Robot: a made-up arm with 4 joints. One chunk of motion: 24 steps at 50 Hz.
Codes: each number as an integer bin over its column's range. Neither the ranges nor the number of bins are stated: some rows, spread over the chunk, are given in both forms.
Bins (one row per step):
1: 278 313 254 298
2: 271 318 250 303
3: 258 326 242 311
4: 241 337 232 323
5: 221 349 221 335
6: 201 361 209 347
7: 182 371 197 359
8: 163 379 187 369
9: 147 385 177 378
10: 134 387 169 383
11: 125 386 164 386
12: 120 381 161 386
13: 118 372 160 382
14: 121 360 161 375
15: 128 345 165 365
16: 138 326 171 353
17: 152 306 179 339
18: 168 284 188 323
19: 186 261 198 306
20: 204 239 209 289
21: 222 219 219 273
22: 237 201 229 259
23: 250 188 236 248
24: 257 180 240 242
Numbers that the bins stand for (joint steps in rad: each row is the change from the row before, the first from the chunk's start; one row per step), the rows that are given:
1: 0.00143 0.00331 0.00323 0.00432
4: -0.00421 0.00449 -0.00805 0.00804
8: -0.01612 0.00654 -0.03112 0.01488
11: -0.02192 0.00688 -0.04291 0.01741
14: -0.02253 0.00561 -0.04445 0.01577
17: -0.01780 0.00297 -0.03522 0.01042
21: -0.00711 -0.00129 -0.01471 0.00060
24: -0.00177 -0.00319 -0.00395 -0.00401
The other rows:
2: 0.00037 0.00356 0.00118 0.00506
3: -0.00162 0.00395 -0.00292 0.00625
5: -0.00727 0.00507 -0.01369 0.00982
6: -0.01032 0.00566 -0.01984 0.01161
7: -0.01322 0.00615 -0.02599 0.01339
9: -0.01856 0.00684 -0.03625 0.01622
10: -0.02055 0.00693 -0.04035 0.01696
12: -0.02268 0.00664 -0.04445 0.01741
13: -0.02299 0.00620 -0.04496 0.01681
15: -0.02146 0.00488 -0.04240 0.01429
16: -0.01994 0.00395 -0.03932 0.01250
18: -0.01536 0.00189 -0.03061 0.00804
19: -0.01261 0.00077 -0.02548 0.00551
20: -0.00986 -0.00031 -0.01984 0.00298
22: -0.00482 -0.00217 -0.00959 -0.00148
23: -0.00284 -0.00280 -0.00600 -0.00312

